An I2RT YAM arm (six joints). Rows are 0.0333 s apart.
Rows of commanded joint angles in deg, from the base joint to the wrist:
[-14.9, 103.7, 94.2, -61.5, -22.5, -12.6]
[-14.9, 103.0, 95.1, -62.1, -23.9, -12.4]
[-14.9, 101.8, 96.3, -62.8, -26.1, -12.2]
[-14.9, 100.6, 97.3, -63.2, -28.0, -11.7]
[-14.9, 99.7, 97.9, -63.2, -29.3, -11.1]
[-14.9, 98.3, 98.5, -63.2, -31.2, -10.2]
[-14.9, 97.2, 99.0, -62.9, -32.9, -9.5]
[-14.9, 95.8, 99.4, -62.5, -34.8, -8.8]
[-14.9, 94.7, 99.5, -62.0, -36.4, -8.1]
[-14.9, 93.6, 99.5, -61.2, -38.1, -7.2]
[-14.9, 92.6, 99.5, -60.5, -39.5, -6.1]
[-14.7, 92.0, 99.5, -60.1, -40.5, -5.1]
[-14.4, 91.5, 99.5, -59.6, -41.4, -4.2]
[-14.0, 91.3, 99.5, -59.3, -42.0, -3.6]
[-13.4, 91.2, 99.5, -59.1, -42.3, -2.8]
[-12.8, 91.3, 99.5, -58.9, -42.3, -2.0]
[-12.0, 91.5, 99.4, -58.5, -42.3, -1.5]
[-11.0, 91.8, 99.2, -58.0, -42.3, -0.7]
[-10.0, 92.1, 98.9, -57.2, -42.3, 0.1]
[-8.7, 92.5, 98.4, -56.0, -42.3, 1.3]
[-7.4, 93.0, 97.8, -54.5, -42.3, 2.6]
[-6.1, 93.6, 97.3, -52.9, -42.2, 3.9]
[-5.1, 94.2, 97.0, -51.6, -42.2, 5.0]
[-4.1, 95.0, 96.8, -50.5, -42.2, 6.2]
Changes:
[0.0, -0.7, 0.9, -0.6, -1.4, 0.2]
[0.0, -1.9, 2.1, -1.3, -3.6, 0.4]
[0.0, -3.1, 3.1, -1.7, -5.5, 0.9]
[0.0, -4.0, 3.7, -1.7, -6.8, 1.5]
[0.0, -5.4, 4.3, -1.7, -8.7, 2.4]
[0.0, -6.5, 4.8, -1.4, -10.4, 3.1]
[0.0, -7.9, 5.2, -1.0, -12.3, 3.8]
[0.0, -9.0, 5.3, -0.5, -13.9, 4.5]
[0.0, -10.1, 5.3, 0.3, -15.6, 5.4]
[0.0, -11.1, 5.3, 1.0, -17.0, 6.5]
[0.2, -11.7, 5.3, 1.4, -18.0, 7.5]
[0.5, -12.2, 5.3, 1.9, -18.9, 8.4]
[0.9, -12.4, 5.3, 2.2, -19.5, 9.0]
[1.5, -12.5, 5.3, 2.4, -19.8, 9.8]
[2.1, -12.4, 5.3, 2.6, -19.8, 10.6]
[2.9, -12.2, 5.2, 3.0, -19.8, 11.1]
[3.9, -11.9, 5.0, 3.5, -19.8, 11.9]
[4.9, -11.6, 4.7, 4.3, -19.8, 12.7]
[6.2, -11.2, 4.2, 5.5, -19.8, 13.9]
[7.5, -10.7, 3.6, 7.0, -19.8, 15.2]
[8.8, -10.1, 3.1, 8.6, -19.7, 16.5]
[9.8, -9.5, 2.8, 9.9, -19.7, 17.6]
[10.8, -8.7, 2.6, 11.0, -19.7, 18.8]

